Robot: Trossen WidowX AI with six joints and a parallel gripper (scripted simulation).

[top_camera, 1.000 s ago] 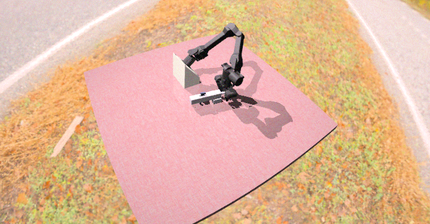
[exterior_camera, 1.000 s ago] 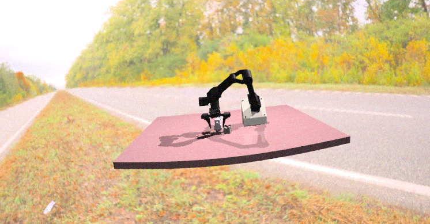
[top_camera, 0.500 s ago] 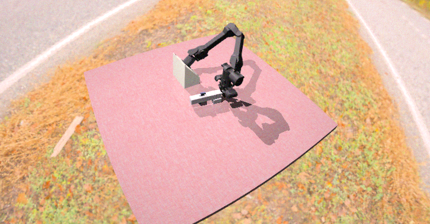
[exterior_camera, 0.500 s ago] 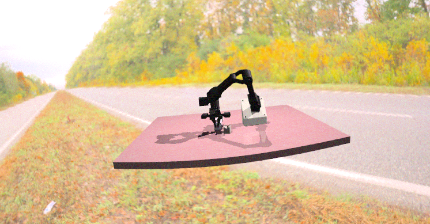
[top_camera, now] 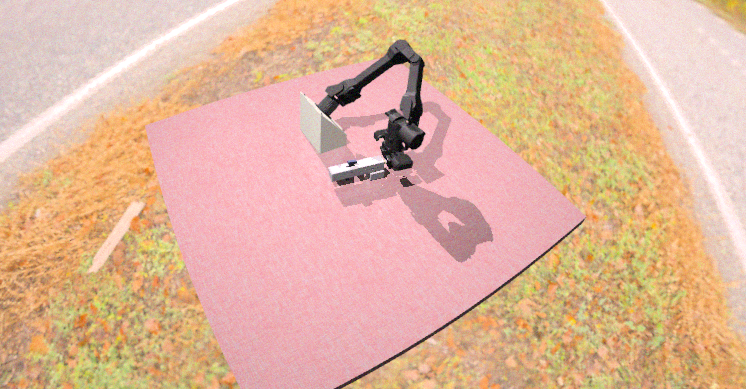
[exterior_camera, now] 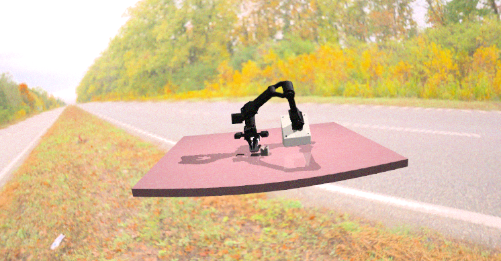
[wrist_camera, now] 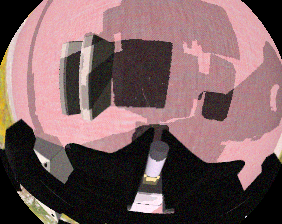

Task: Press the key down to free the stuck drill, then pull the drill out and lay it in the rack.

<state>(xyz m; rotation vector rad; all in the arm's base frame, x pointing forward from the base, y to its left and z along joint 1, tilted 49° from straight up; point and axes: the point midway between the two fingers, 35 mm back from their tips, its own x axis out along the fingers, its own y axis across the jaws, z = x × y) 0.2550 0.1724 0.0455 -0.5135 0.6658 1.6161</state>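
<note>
My gripper tip is 50 mm to the left of the drill and 30 mm below it. From my gripper tip the other things lie so: light grey block 120 mm to the right, 20 mm above; then grey rack 70 mm behind, 50 mm to the left; then blue key 10 mm behind, 140 mm to the right, 30 mm above.
</note>
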